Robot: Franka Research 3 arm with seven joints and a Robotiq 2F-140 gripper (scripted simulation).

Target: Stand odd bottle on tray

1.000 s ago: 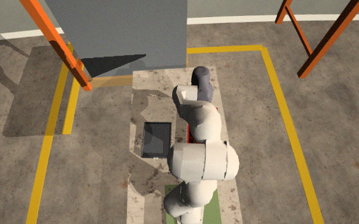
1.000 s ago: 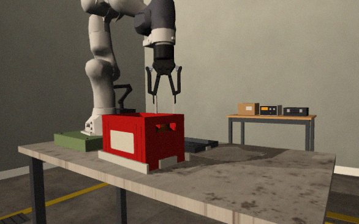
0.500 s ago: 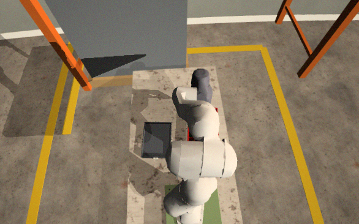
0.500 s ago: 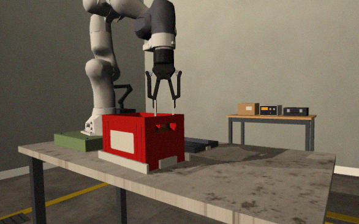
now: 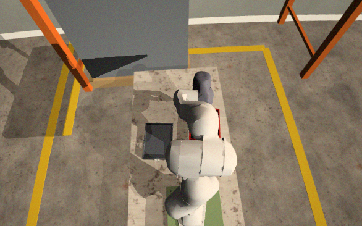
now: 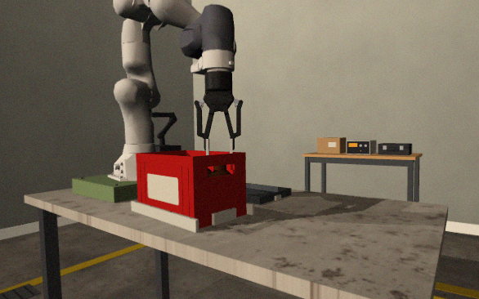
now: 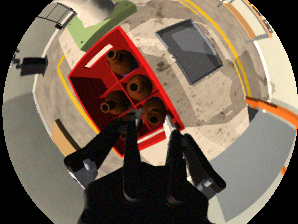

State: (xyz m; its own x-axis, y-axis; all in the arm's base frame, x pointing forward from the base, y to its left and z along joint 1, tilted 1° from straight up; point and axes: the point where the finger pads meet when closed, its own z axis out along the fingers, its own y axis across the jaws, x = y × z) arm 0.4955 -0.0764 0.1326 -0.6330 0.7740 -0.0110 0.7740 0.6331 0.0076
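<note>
My gripper is now 9 cm past the red crate, 3 cm to the left of it and 10 cm above it. Also, from my hand: dark tray: 10 cm behind, 27 cm to the left, 17 cm below; then brown bottle: 9 cm behind, 8 cm to the right, 9 cm below.
</note>
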